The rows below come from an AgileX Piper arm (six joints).
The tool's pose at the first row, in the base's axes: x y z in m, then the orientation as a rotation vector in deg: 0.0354, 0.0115, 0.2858, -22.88, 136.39, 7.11
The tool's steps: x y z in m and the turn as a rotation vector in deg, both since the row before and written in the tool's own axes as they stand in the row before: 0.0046, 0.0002, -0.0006, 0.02, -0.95, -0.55; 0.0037, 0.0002, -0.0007, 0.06, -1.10, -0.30; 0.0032, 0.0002, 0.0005, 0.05, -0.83, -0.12; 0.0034, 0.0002, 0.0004, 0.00, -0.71, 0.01; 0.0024, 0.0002, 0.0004, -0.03, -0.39, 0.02; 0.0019, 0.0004, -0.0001, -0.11, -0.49, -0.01; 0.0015, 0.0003, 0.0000, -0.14, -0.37, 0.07; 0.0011, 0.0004, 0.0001, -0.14, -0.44, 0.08; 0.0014, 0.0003, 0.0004, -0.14, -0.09, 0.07; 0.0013, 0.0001, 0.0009, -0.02, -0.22, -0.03; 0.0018, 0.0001, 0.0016, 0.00, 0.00, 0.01; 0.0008, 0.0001, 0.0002, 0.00, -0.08, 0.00; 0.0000, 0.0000, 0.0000, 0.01, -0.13, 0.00; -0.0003, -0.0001, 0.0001, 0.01, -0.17, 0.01; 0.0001, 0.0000, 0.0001, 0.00, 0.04, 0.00
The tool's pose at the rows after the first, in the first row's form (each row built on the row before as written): 0.0317, 0.0104, 0.2832, -23.38, 135.33, 7.00; 0.0286, 0.0095, 0.2812, -23.54, 134.18, 6.98; 0.0267, 0.0090, 0.2786, -23.53, 133.33, 7.01; 0.0247, 0.0084, 0.2759, -23.41, 132.63, 7.14; 0.0233, 0.0081, 0.2739, -23.34, 132.25, 7.25; 0.0219, 0.0080, 0.2726, -23.33, 131.77, 7.46; 0.0208, 0.0079, 0.2715, -23.27, 131.43, 7.72; 0.0200, 0.0080, 0.2706, -23.18, 131.02, 8.00; 0.0193, 0.0080, 0.2693, -23.16, 130.95, 8.21; 0.0191, 0.0080, 0.2677, -23.17, 130.73, 8.26; 0.0191, 0.0080, 0.2653, -23.16, 130.73, 8.27; 0.0187, 0.0079, 0.2646, -23.15, 130.65, 8.28; 0.0187, 0.0079, 0.2646, -23.12, 130.52, 8.29; 0.0190, 0.0079, 0.2648, -23.08, 130.36, 8.31; 0.0190, 0.0079, 0.2647, -23.09, 130.40, 8.30
